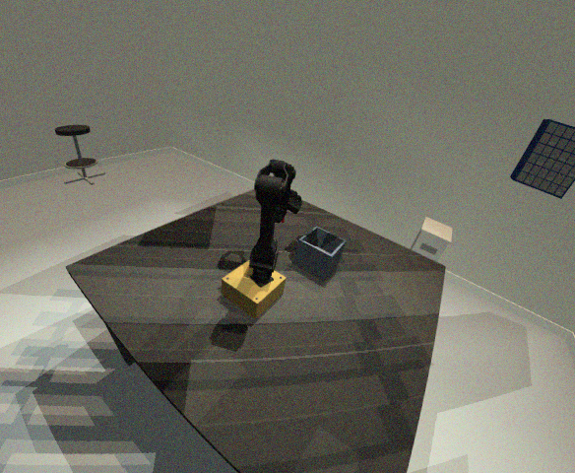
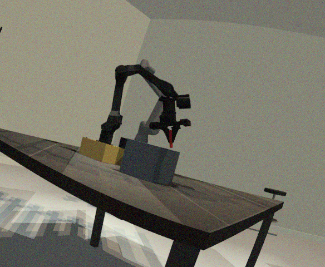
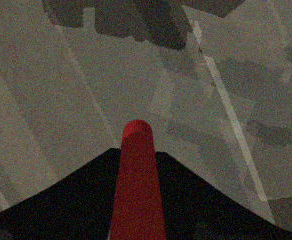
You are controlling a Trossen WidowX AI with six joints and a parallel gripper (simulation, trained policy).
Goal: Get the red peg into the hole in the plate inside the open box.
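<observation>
The light plate lies 8 cm ahead of my gripper tip, 19 cm to the right of it and 12 cm below it. Round my gripper tip: red peg (2 cm above).
</observation>
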